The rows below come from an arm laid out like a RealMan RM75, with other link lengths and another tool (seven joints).
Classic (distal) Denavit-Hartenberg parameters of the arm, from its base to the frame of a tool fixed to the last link. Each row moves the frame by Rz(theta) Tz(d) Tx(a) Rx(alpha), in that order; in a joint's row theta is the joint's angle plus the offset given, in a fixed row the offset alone. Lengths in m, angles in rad.
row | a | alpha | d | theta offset
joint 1 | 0 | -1.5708 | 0.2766 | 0
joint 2 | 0 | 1.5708 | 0 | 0
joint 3 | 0 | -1.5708 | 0.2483 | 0
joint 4 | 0 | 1.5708 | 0 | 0
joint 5 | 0 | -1.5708 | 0.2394 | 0
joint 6 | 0 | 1.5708 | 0 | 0
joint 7 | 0.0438 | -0.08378 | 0.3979 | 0.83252
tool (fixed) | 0 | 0 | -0.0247 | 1.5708
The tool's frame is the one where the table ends.
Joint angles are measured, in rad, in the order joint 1, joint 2, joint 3, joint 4, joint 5, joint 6, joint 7. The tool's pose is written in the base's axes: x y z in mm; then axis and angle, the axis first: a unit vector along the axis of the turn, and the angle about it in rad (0 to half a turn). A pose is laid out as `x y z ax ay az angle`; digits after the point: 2 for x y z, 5 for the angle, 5 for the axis.
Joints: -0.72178, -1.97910, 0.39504, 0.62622, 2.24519, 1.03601, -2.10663
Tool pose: -272.80 641.85 -5.01 -0.81648 0.53592 0.21483 2.46684
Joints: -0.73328, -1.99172, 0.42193, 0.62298, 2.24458, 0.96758, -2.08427
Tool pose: -276.59 651.93 -7.53 -0.80496 0.54219 0.24097 2.47561
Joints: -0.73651, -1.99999, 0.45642, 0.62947, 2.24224, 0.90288, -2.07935
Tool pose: -283.38 661.31 -4.31 -0.79529 0.54357 0.26840 2.48181
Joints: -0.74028, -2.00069, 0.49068, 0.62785, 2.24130, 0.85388, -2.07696
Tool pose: -288.21 667.92 -2.80 -0.78632 0.54629 0.28855 2.49382
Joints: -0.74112, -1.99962, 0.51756, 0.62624, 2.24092, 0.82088, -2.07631
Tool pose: -292.33 671.77 -1.71 -0.77966 0.54828 0.30253 2.50476
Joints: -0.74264, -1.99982, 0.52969, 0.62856, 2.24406, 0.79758, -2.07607
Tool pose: -295.22 675.30 1.48 -0.77474 0.54890 0.31382 2.50855
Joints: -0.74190, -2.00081, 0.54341, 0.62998, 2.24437, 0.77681, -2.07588
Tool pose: -298.14 677.61 3.20 -0.77083 0.54912 0.32295 2.51270
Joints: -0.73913, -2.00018, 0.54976, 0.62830, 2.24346, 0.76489, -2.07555
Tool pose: -301.95 678.17 4.48 -0.76987 0.54736 0.32816 2.51482
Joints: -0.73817, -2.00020, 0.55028, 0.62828, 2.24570, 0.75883, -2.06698
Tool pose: -304.14 678.37 5.33 -0.76667 0.54903 0.33283 2.51920
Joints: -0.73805, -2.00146, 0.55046, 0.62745, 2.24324, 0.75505, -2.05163
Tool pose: -304.16 678.44 4.86 -0.76252 0.55300 0.33579 2.52276
